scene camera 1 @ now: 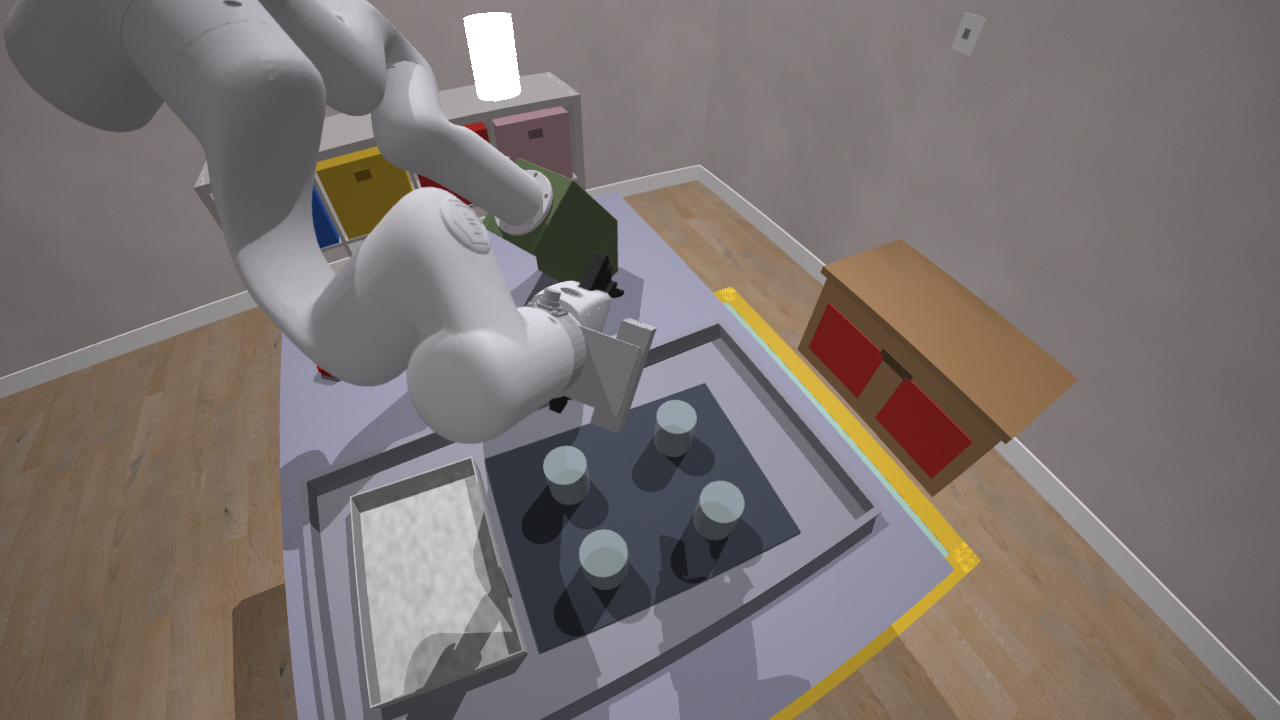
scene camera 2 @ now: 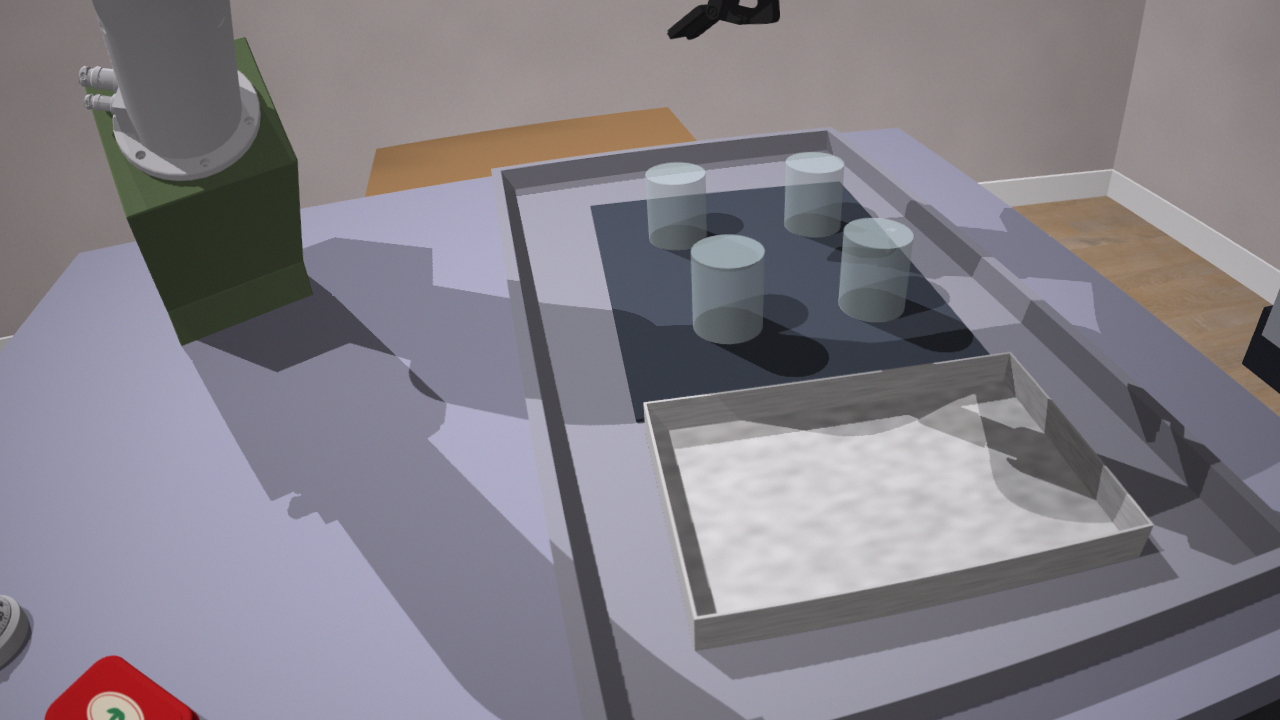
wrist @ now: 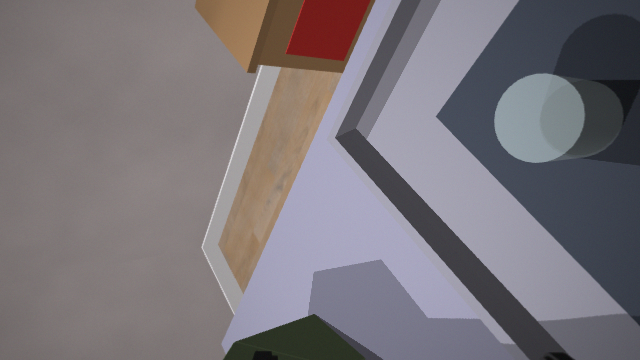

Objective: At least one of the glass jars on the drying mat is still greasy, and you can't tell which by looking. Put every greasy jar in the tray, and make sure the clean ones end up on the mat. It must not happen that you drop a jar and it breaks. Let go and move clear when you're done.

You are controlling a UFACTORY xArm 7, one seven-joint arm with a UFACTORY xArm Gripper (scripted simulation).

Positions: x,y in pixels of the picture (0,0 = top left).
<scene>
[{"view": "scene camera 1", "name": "glass jar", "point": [675,420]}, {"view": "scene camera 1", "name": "grey-white tray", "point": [432,606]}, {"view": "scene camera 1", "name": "glass jar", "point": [565,467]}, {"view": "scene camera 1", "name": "glass jar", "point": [603,554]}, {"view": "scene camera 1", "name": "glass jar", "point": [720,505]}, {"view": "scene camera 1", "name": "dark drying mat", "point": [649,499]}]
</scene>
